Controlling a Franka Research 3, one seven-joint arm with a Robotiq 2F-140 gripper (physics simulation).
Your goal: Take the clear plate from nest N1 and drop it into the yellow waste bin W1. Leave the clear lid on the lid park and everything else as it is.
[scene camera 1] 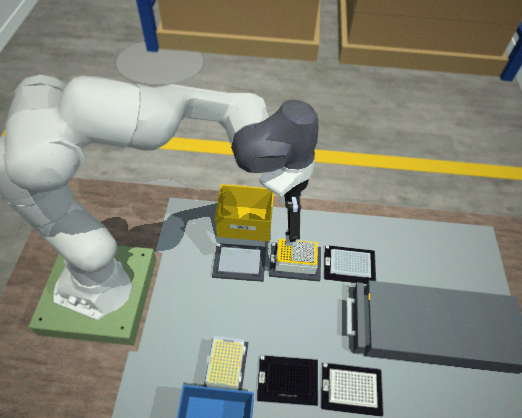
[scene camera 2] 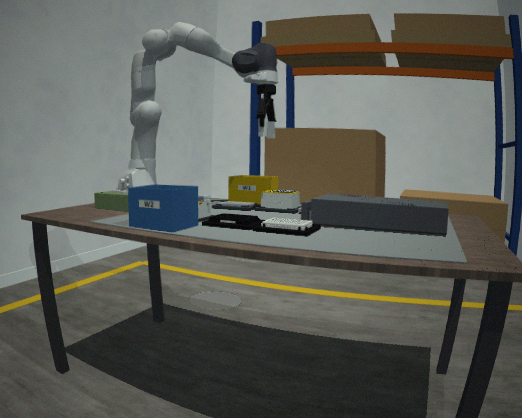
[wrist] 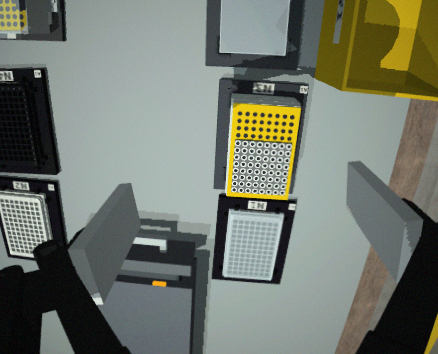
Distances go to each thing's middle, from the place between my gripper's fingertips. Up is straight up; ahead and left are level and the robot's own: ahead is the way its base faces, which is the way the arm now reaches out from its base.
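The clear lid (scene camera 1: 235, 260) is 27 cm below my hand and 14 cm behind it. As for the grey device (scene camera 1: 431, 325), it is 46 cm ahead of my hand, 24 cm below it and 12 cm to the right of it, which makes it, going by their middles, the farthest from my hand of the things named here. The clear plate (scene camera 1: 350, 263) is 26 cm below my hand, 22 cm ahead of it and 6 cm to the left of it. And then there is the yellow-topped tip rack (scene camera 1: 302, 258): my hand is 24 cm above it, 4 cm to the right of it and 4 cm short of it. Going by their middles, that rack is the nearest to my hand of the things named here.
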